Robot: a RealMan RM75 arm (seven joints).
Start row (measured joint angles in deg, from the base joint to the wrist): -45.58, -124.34, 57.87, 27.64, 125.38, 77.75, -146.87
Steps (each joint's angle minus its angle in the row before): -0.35, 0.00, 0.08, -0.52, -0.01, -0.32, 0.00; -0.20, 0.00, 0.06, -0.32, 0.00, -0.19, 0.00; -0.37, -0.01, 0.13, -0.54, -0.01, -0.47, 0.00; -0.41, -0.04, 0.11, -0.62, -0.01, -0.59, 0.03; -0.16, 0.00, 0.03, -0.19, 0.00, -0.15, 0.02; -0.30, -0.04, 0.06, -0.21, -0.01, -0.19, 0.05; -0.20, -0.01, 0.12, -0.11, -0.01, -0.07, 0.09; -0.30, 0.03, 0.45, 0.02, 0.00, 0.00, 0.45; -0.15, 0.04, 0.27, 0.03, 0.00, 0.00, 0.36; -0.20, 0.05, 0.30, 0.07, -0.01, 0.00, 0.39; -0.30, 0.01, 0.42, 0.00, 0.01, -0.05, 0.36; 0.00, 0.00, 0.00, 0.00, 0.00, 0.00, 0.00; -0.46, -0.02, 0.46, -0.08, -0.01, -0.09, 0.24; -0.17, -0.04, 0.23, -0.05, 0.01, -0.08, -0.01; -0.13, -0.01, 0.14, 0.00, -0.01, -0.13, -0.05; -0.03, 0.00, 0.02, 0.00, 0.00, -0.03, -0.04; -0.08, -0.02, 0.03, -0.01, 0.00, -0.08, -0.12; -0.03, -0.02, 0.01, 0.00, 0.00, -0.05, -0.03; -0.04, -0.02, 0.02, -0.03, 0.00, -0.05, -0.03
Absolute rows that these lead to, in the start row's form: -45.93, -124.34, 57.95, 27.12, 125.37, 77.43, -146.87; -46.13, -124.34, 58.01, 26.80, 125.37, 77.24, -146.87; -46.50, -124.35, 58.14, 26.26, 125.36, 76.77, -146.87; -46.91, -124.39, 58.25, 25.64, 125.35, 76.18, -146.84; -47.07, -124.39, 58.28, 25.45, 125.35, 76.03, -146.82; -47.37, -124.43, 58.34, 25.24, 125.34, 75.84, -146.77; -47.57, -124.44, 58.46, 25.13, 125.33, 75.77, -146.68; -47.87, -124.41, 58.91, 25.15, 125.33, 75.77, -146.23; -48.02, -124.37, 59.18, 25.18, 125.33, 75.77, -145.87; -48.22, -124.32, 59.48, 25.25, 125.32, 75.77, -145.48; -48.52, -124.31, 59.90, 25.25, 125.33, 75.72, -145.12; -48.52, -124.31, 59.90, 25.25, 125.33, 75.72, -145.12; -48.98, -124.33, 60.36, 25.17, 125.32, 75.63, -144.88; -49.15, -124.37, 60.59, 25.12, 125.33, 75.55, -144.89; -49.28, -124.38, 60.73, 25.12, 125.32, 75.42, -144.94; -49.31, -124.38, 60.75, 25.12, 125.32, 75.39, -144.98; -49.39, -124.40, 60.78, 25.11, 125.32, 75.31, -145.10; -49.42, -124.42, 60.79, 25.11, 125.32, 75.26, -145.13; -49.46, -124.44, 60.81, 25.08, 125.32, 75.21, -145.16
